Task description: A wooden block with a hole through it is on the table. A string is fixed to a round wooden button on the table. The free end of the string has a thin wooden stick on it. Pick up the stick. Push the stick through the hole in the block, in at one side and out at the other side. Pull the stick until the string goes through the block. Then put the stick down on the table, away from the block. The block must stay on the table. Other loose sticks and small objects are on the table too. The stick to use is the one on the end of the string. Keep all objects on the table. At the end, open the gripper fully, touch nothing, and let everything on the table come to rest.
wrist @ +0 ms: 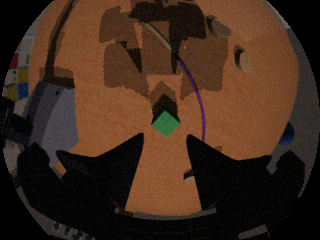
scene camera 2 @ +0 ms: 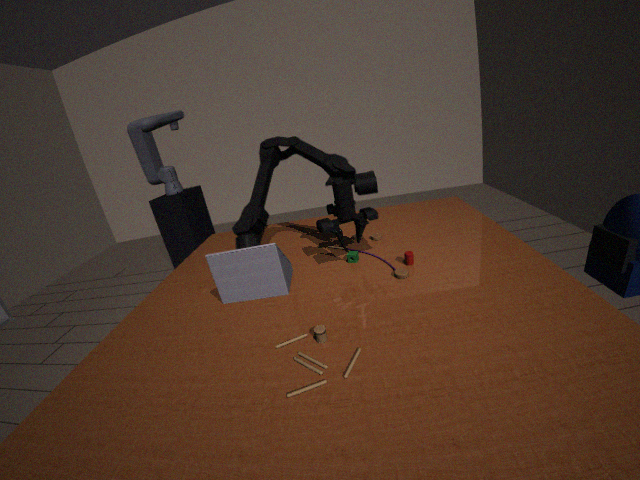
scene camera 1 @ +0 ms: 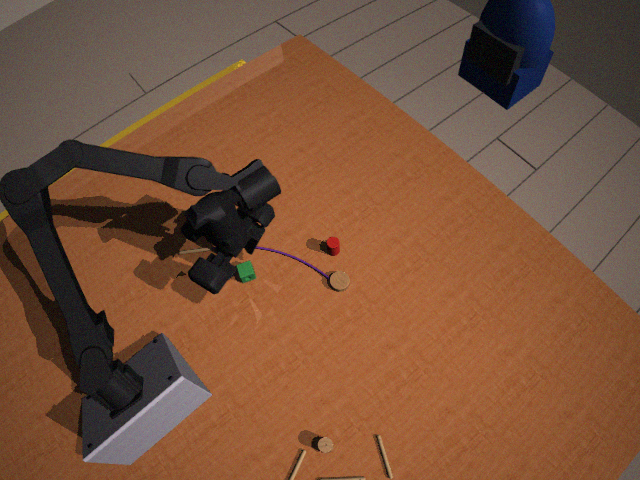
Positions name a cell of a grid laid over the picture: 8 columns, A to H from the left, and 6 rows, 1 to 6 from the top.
Labels:
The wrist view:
my gripper: E4
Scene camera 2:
my gripper: E4
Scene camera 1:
my gripper: D4

